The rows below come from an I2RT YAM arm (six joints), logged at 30 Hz.
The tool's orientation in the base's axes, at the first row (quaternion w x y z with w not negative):
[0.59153, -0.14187, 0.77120, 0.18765]
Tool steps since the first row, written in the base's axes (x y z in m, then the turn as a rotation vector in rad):
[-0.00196, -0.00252, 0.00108, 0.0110, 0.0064, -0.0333]
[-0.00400, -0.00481, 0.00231, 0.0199, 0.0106, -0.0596]
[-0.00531, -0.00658, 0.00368, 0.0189, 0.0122, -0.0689]
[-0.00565, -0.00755, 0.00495, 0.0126, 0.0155, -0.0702]
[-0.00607, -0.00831, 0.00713, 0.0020, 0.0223, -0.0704]
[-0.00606, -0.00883, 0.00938, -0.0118, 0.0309, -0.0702]
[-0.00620, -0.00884, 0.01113, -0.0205, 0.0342, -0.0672]
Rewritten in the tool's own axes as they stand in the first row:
[-0.00054, -0.00125, -0.00308, 0.0293, -0.0032, 0.0200]
[-0.00121, -0.00223, -0.00617, 0.0524, -0.0066, 0.0356]
[-0.00219, -0.00306, -0.00842, 0.0617, -0.0059, 0.0376]
[-0.00334, -0.00362, -0.00944, 0.0646, -0.0003, 0.0340]
[-0.00533, -0.00385, -0.01065, 0.0675, 0.0104, 0.0281]
[-0.00751, -0.00404, -0.01140, 0.0710, 0.0241, 0.0201]
[-0.00916, -0.00378, -0.01193, 0.0703, 0.0313, 0.0135]

